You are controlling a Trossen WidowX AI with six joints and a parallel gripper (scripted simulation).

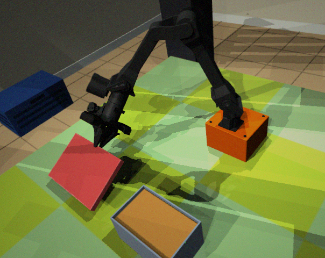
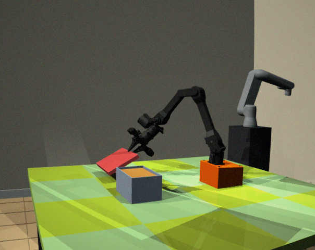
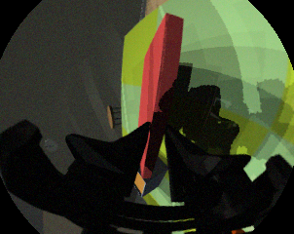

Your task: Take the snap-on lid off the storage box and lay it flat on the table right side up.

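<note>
The red lid lies 7 cm ahead of my gripper tip and 3 cm below it. The rest, counted from my gripper tip: grey-blue storage box (32 cm to the left, 10 cm ahead, 7 cm below).
</note>
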